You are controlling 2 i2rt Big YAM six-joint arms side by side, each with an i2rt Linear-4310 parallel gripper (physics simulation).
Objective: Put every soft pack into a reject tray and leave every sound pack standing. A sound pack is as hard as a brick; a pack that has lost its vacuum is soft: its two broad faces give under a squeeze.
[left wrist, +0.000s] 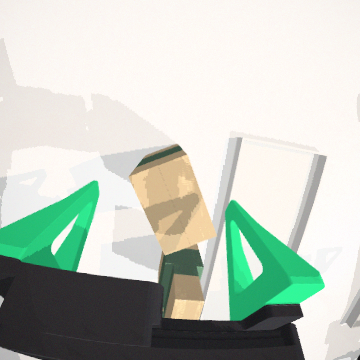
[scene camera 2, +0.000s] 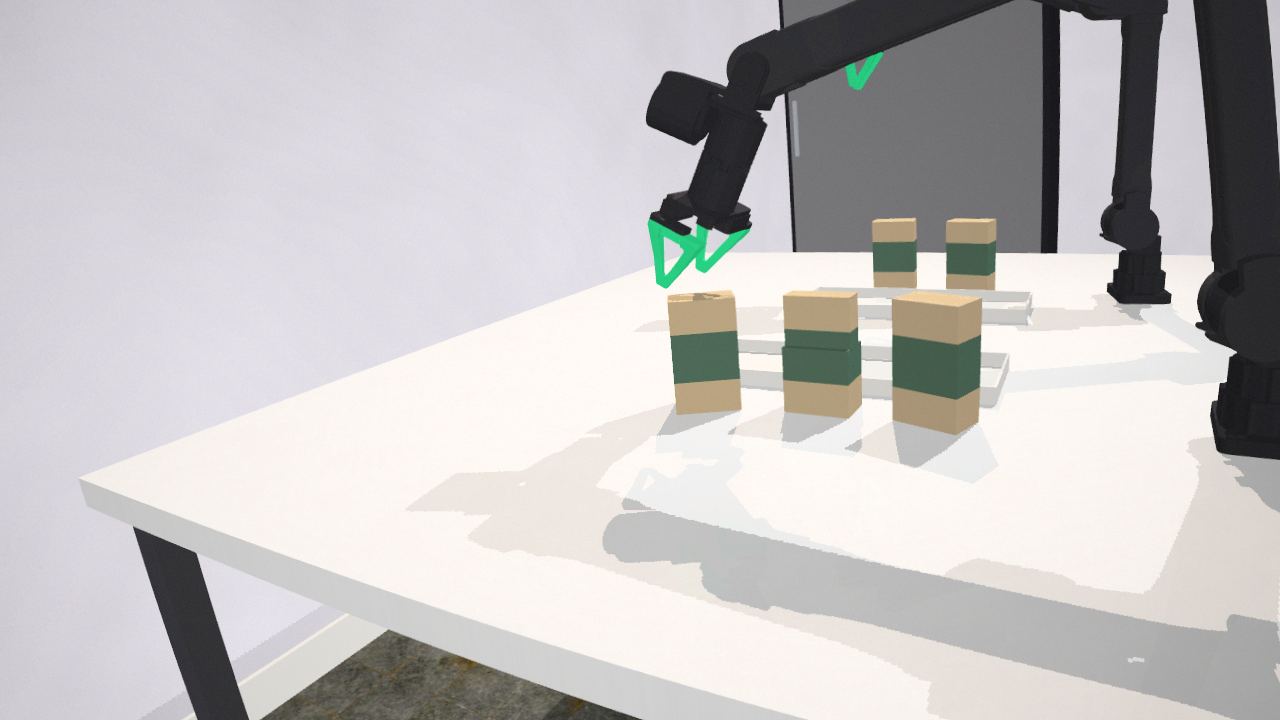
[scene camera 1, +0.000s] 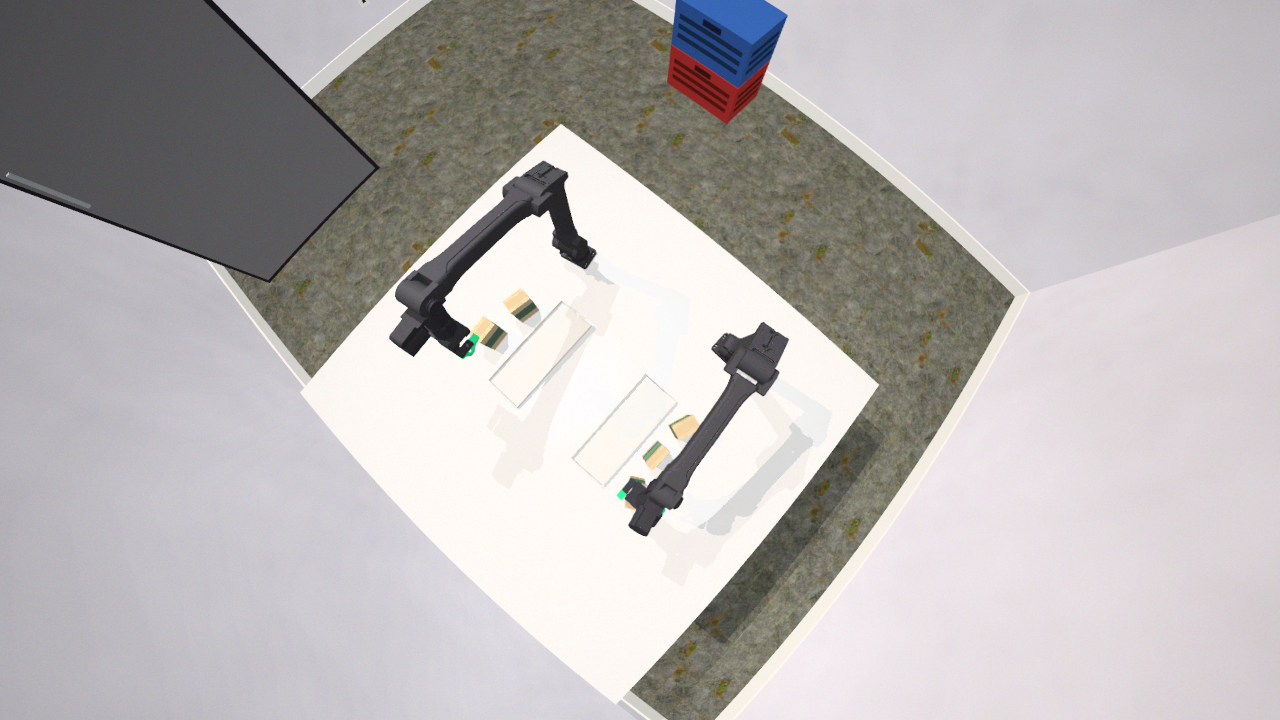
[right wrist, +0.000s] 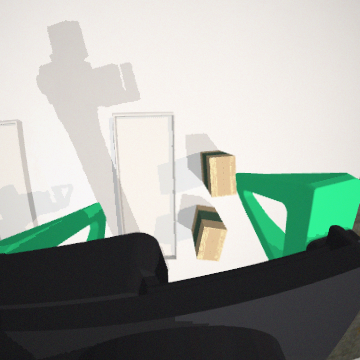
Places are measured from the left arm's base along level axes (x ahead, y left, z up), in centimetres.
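Pixels of known places: left gripper, fingertip midpoint: (left wrist: 164,196) (scene camera 2: 681,278) (scene camera 1: 634,505); right gripper, fingertip midpoint: (scene camera 2: 855,88) (scene camera 1: 458,344) (right wrist: 168,195); left arm's base, link origin: (scene camera 2: 1259,436); right arm's base, link origin: (scene camera 2: 1137,296) (scene camera 1: 578,253).
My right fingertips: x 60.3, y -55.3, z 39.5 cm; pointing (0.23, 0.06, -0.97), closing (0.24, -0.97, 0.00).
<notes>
For each thing: its middle in the pictures, then the offset to it from my right fingertips. Level surfaces: height alone.
- left pack, body centre: (left wrist: 172,185) (scene camera 2: 704,352) (scene camera 1: 634,492) dy +64.1, dx -1.0, dz -32.4 cm
- middle pack, body centre: (scene camera 2: 821,352) (left wrist: 178,282) (scene camera 1: 656,455) dy +60.6, dx -14.8, dz -32.4 cm
- right pack, body centre: (scene camera 2: 936,361) (scene camera 1: 683,426) dy +60.8, dx -28.1, dz -32.4 cm
- empty white tray, body centre: (scene camera 2: 847,367) (left wrist: 254,258) (right wrist: 6,194) (scene camera 1: 623,429) dy +46.9, dx -13.2, dz -38.4 cm
- second empty tray, body centre: (scene camera 2: 911,302) (right wrist: 147,192) (scene camera 1: 539,353) dy +6.0, dx -11.2, dz -38.4 cm
- table, surface height: dz -39.5 cm
Three tan packs with green bands stand in the near row in scene camera 2: left pack (scene camera 2: 704,353) (left wrist: 172,200), middle pack (scene camera 2: 820,367) (scene camera 1: 656,454), right pack (scene camera 2: 937,362) (scene camera 1: 684,426). My left gripper (scene camera 1: 642,503) (scene camera 2: 682,276) (left wrist: 164,196) is open above the left pack, touching nothing. Two more packs stand in the far row, one (scene camera 2: 895,257) (scene camera 1: 490,333) (right wrist: 222,175) and another (scene camera 2: 971,257) (scene camera 1: 520,306) (right wrist: 212,242). My right gripper (scene camera 1: 470,345) (right wrist: 168,195) is open and empty beside the far row. Softness cannot be seen.
An empty white tray (scene camera 1: 623,431) (left wrist: 275,185) lies beside the near row. A second empty tray (scene camera 1: 537,358) (right wrist: 150,150) lies beside the far row. Blue (scene camera 1: 723,40) and red (scene camera 1: 716,85) crates are stacked on the floor beyond the table (scene camera 1: 483,537).
</notes>
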